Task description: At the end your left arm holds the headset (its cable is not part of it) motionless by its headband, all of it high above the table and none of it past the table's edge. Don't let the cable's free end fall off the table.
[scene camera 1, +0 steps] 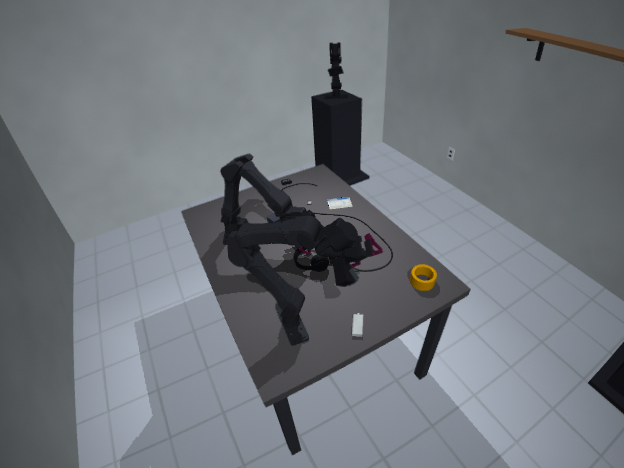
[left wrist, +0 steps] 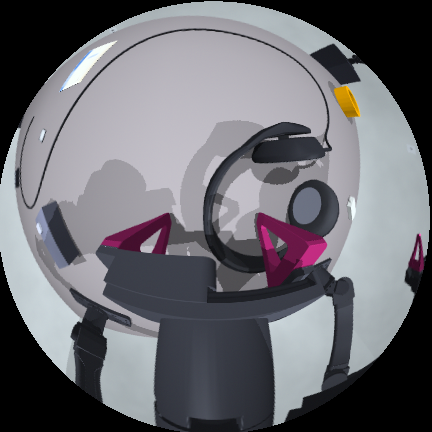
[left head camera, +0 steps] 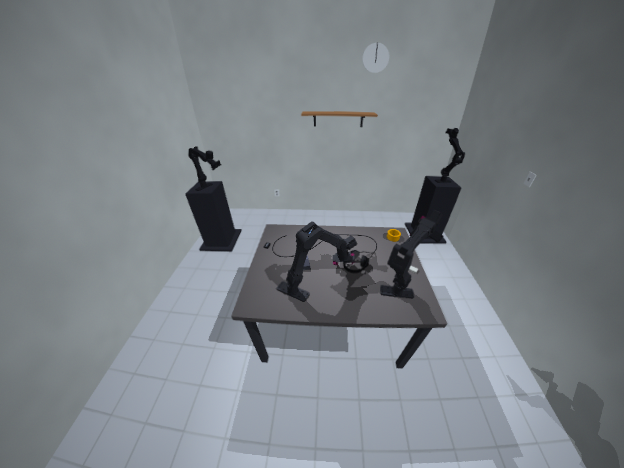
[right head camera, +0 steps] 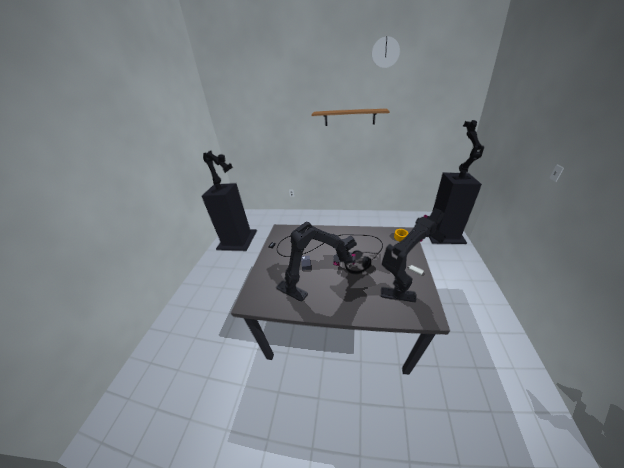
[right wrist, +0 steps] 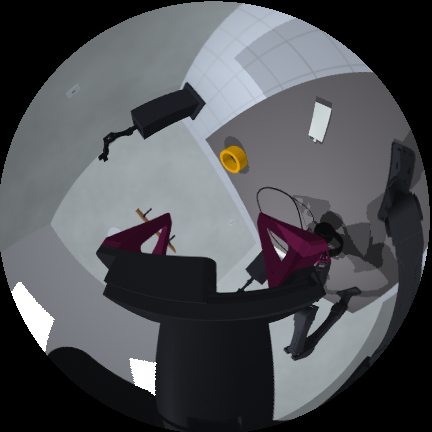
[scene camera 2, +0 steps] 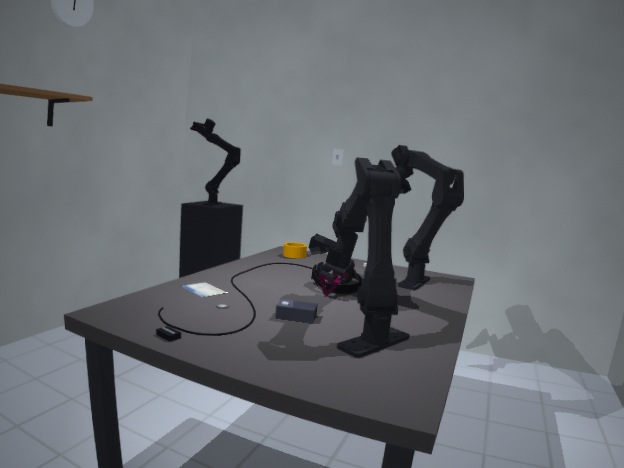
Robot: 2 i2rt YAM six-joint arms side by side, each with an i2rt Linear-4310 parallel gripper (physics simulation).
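Seen in the pictures: left gripper, fingertip midpoint: (scene camera 1: 304,249) (left wrist: 213,217) (left head camera: 344,264) (right head camera: 346,264) (scene camera 2: 331,288); right gripper, fingertip midpoint: (scene camera 1: 370,256) (left head camera: 416,228) (right wrist: 213,217); left arm's base at its link origin: (scene camera 1: 232,230) (left wrist: 98,307) (left head camera: 293,291) (right head camera: 291,291) (right wrist: 347,291) (scene camera 2: 374,343); right arm's base at its link origin: (scene camera 1: 291,321) (left head camera: 396,292) (right head camera: 398,294) (scene camera 2: 414,282).
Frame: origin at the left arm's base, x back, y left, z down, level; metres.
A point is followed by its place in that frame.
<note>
The black headset (left head camera: 355,271) @(x -0.307, y -0.288, z -0.026 m) (right head camera: 356,271) @(x -0.310, y -0.287, z -0.032 m) (left wrist: 209,200) @(x -0.368, y -0.181, z -0.035 m) lies on the table, its headband curving leftward and an ear cup (left wrist: 314,209) @(x -0.406, y -0.290, z -0.053 m) at its right in the left wrist view. My left gripper (left head camera: 343,258) @(x -0.350, y -0.197, z -0.013 m) (left wrist: 213,217) @(x -0.350, y -0.197, z -0.013 m) is open and low over the headset; in its wrist view the headband passes between the fingertips, near the right one. Whether the tips reach down around it I cannot tell. My right gripper (scene camera 1: 370,256) @(x -0.560, y -0.568, z -0.303 m) (right wrist: 213,217) @(x -0.560, y -0.568, z -0.303 m) is open and empty, raised above the table. The cable (scene camera 2: 254,307) @(x -0.333, y 0.115, z -0.004 m) (left wrist: 195,29) loops over the table; its free end (scene camera 2: 161,308) @(x -0.440, y 0.343, z -0.004 m) lies on the table.
A yellow ring (scene camera 1: 417,283) @(x -0.781, y -0.471, z -0.034 m) (right wrist: 241,159) @(x -0.769, y -0.445, z -0.028 m) stands near the far right corner. A grey-blue box (scene camera 2: 296,313) @(x -0.209, y 0.070, z -0.022 m) (left wrist: 57,235) @(x -0.248, y 0.025, z -0.025 m) lies near the left arm. A booklet (scene camera 2: 206,289) @(x -0.546, y 0.147, z -0.002 m), a small black object (scene camera 2: 167,333) @(x -0.258, y 0.408, z -0.014 m) near the edge, and a white block (scene camera 1: 357,324) @(x -0.519, y -0.619, z -0.016 m) (right wrist: 320,120) @(x -0.518, y -0.622, z -0.016 m) also lie on the table.
</note>
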